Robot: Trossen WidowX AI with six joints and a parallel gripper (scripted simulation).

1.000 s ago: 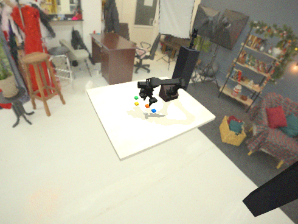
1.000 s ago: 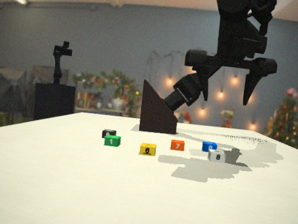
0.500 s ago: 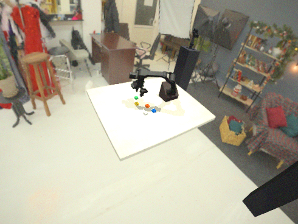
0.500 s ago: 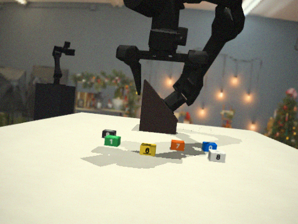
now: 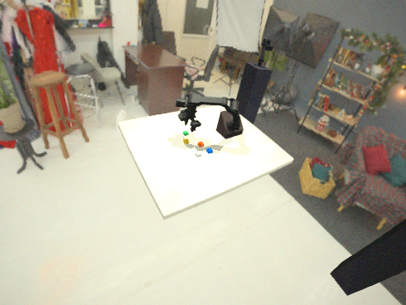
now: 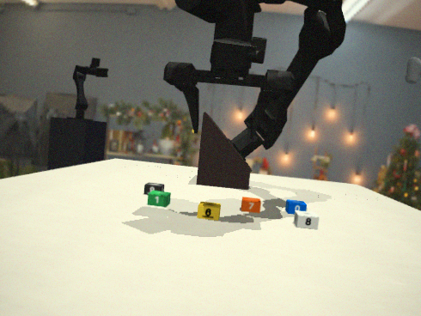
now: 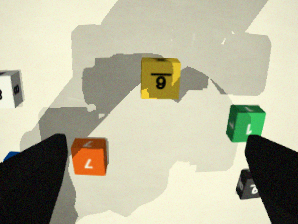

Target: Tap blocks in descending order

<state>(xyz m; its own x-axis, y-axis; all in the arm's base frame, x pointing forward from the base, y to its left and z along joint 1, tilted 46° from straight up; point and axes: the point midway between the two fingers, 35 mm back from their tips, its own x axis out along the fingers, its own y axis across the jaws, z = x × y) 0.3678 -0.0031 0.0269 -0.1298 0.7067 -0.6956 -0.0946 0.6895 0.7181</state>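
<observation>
The black block is 140 mm to the right of my gripper tip, 120 mm below it and 110 mm behind it. Round my gripper tip: orange 7 block: 120 mm below, 90 mm behind, 50 mm to the left; then yellow 6 block: 110 mm below, 10 mm to the right; then green 1 block: 110 mm below, 100 mm to the right, 40 mm behind.
</observation>
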